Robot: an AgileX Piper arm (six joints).
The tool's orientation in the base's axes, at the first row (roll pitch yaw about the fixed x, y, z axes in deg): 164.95 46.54 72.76
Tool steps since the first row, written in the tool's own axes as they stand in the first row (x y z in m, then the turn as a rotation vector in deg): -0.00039 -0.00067 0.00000 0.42 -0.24 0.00; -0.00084 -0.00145 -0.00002 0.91 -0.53 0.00; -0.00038 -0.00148 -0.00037 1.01 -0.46 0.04; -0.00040 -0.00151 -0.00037 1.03 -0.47 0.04; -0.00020 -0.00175 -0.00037 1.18 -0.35 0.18; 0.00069 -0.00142 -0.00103 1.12 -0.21 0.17; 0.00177 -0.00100 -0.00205 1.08 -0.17 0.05; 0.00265 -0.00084 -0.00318 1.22 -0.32 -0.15; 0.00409 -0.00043 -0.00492 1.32 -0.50 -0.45; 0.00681 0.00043 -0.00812 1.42 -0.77 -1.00; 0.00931 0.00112 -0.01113 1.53 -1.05 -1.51
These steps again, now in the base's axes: -0.00073 -0.00019 0.00016 -0.15 0.30 -0.35; -0.00159 -0.00038 0.00036 -0.33 0.65 -0.76; -0.00154 0.00018 0.00026 -0.24 0.68 -0.84; -0.00157 0.00017 0.00027 -0.25 0.70 -0.86; -0.00177 0.00033 0.00008 -0.09 0.68 -1.04; -0.00129 0.00137 -0.00007 0.03 0.63 -0.96; -0.00070 0.00280 -0.00010 0.06 0.69 -0.85; -0.00041 0.00420 0.00004 -0.07 0.95 -0.84; 0.00022 0.00640 0.00022 -0.24 1.26 -0.75; 0.00148 0.01049 0.00053 -0.50 1.76 -0.50; 0.00255 0.01430 0.00084 -0.78 2.24 -0.30
